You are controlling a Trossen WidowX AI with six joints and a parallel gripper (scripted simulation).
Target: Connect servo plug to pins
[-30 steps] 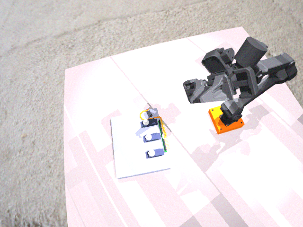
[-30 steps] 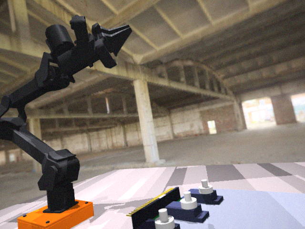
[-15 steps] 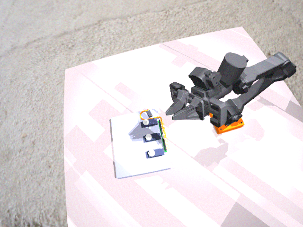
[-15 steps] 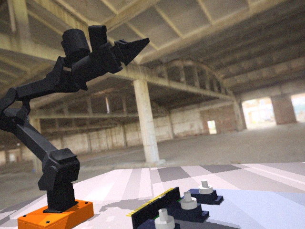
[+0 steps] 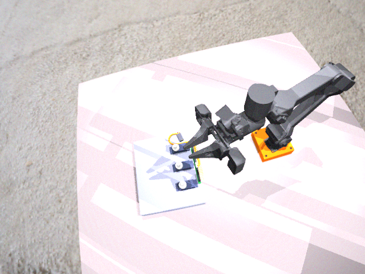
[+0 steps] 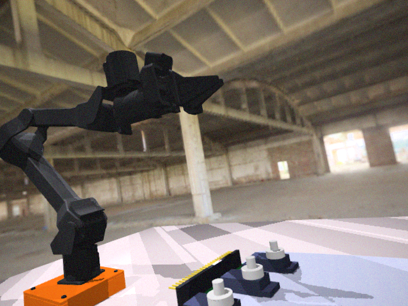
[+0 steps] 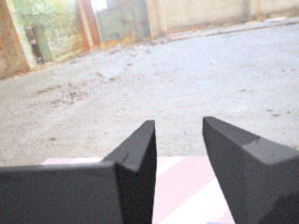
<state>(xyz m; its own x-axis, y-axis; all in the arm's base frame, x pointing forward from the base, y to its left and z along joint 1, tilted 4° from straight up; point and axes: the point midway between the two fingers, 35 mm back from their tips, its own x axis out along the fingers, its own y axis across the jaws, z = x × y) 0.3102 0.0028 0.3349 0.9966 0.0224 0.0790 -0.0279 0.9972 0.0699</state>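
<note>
Now: gripper tip 28 cm above the white band, 5 cm to the left of it and 4 cm past it. Also, from my gripper tip: black pin header (29 cm below, 6 cm to the right, 4 cm behind); red dot (28 cm below, 4 cm to the right, 4 cm behind); pale holder plate (33 cm below, 11 cm ahead, 10 cm to the right).
</note>
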